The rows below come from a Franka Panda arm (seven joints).
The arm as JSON. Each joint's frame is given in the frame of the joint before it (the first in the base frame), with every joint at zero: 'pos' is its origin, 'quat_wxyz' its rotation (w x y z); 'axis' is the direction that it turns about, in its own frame. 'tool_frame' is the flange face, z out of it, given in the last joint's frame.
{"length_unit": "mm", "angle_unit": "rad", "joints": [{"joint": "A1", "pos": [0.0, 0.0, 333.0], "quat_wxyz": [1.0, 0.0, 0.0, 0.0], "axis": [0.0, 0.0, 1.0]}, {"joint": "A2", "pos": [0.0, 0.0, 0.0], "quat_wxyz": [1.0, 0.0, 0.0, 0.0], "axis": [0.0, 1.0, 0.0]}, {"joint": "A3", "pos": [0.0, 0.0, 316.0], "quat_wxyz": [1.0, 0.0, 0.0, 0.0], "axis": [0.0, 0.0, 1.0]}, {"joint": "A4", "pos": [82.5, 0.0, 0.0], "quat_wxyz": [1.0, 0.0, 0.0, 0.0], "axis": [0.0, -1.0, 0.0]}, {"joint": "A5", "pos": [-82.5, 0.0, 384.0], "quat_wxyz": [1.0, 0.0, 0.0, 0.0], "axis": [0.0, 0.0, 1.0]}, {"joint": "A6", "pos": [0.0, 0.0, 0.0], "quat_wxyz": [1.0, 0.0, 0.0, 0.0], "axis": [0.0, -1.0, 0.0]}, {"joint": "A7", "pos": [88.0, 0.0, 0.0], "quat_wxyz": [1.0, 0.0, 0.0, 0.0], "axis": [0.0, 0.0, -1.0]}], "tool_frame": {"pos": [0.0, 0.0, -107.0], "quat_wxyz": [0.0, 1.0, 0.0, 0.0]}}
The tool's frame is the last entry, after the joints.
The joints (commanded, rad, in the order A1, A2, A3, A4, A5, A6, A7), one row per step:
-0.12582 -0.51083 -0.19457 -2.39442 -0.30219 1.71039 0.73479
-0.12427 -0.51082 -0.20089 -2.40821 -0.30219 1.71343 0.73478
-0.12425 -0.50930 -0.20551 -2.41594 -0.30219 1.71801 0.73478
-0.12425 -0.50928 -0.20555 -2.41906 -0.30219 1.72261 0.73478
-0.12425 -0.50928 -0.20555 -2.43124 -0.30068 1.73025 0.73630
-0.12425 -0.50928 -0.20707 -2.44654 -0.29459 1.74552 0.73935
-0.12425 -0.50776 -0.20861 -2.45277 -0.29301 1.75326 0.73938
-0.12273 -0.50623 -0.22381 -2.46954 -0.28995 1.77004 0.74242
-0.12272 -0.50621 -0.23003 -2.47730 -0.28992 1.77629 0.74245
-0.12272 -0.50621 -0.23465 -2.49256 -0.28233 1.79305 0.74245
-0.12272 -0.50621 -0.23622 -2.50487 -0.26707 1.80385 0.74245
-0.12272 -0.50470 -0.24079 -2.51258 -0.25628 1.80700 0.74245
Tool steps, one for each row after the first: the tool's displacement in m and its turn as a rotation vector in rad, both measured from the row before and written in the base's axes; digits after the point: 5 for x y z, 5 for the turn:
-0.00226 -0.00064 -0.00642 0.00651 0.00982 -0.00206
-0.00101 -0.00108 -0.00402 0.00382 0.00416 -0.00240
0.00009 0.00022 -0.00113 0.00005 -0.00145 0.00112
-0.00090 0.00120 -0.00506 0.00316 0.00362 0.00062
-0.00065 0.00127 -0.00613 0.00713 -0.00220 -0.00222
-0.00005 0.00007 -0.00297 0.00272 -0.00054 0.00000
-0.00239 -0.00322 -0.00788 0.01136 -0.00085 -0.01137
-0.00143 -0.00146 -0.00343 0.00419 0.00092 -0.00365
-0.00113 0.00044 -0.00611 0.01031 -0.00402 -0.00291
-0.00083 0.00192 -0.00506 0.01578 -0.00277 -0.00488
-0.00131 0.00012 -0.00411 0.01358 0.00274 -0.00734

